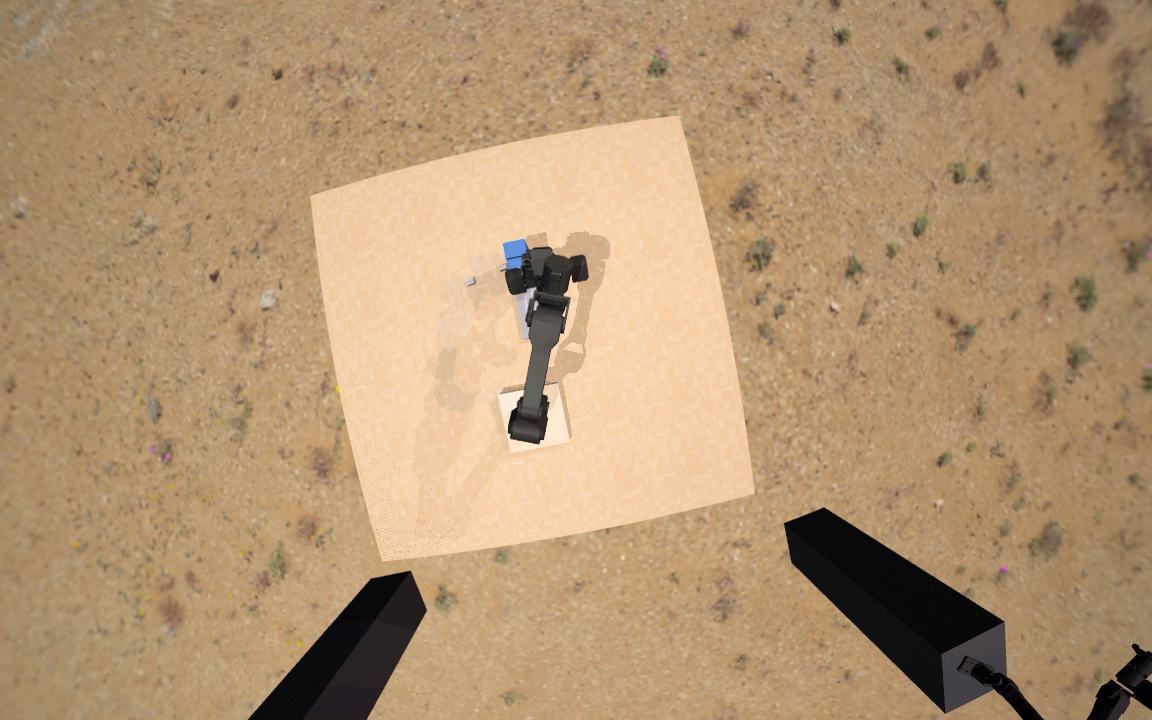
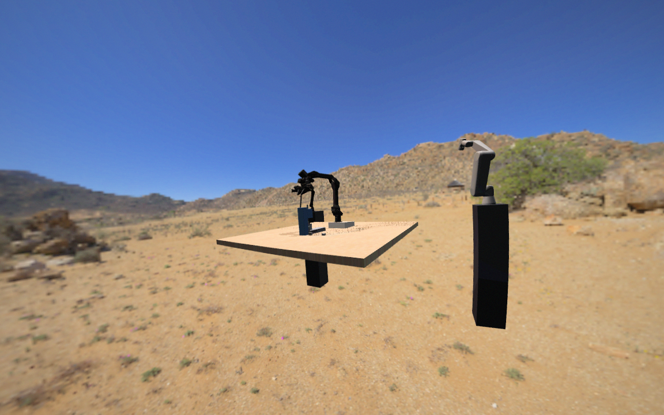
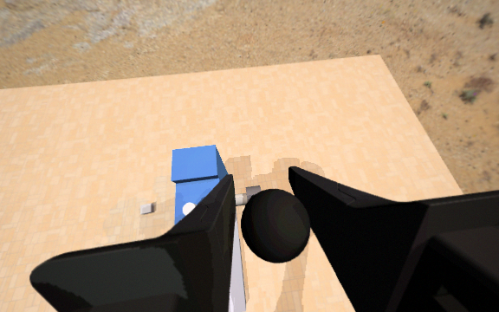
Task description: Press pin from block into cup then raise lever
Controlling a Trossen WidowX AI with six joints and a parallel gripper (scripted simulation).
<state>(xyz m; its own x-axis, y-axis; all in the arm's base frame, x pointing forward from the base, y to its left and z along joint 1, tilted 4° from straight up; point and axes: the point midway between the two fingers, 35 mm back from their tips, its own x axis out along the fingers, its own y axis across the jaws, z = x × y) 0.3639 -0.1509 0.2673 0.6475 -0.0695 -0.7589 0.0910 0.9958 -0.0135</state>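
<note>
The lever lies 10 mm behind my gripper tip, 10 mm to the left of it and 50 mm below it. The rest, counted from my gripper tip: punch ram (80 mm to the left, 170 mm below).
</note>
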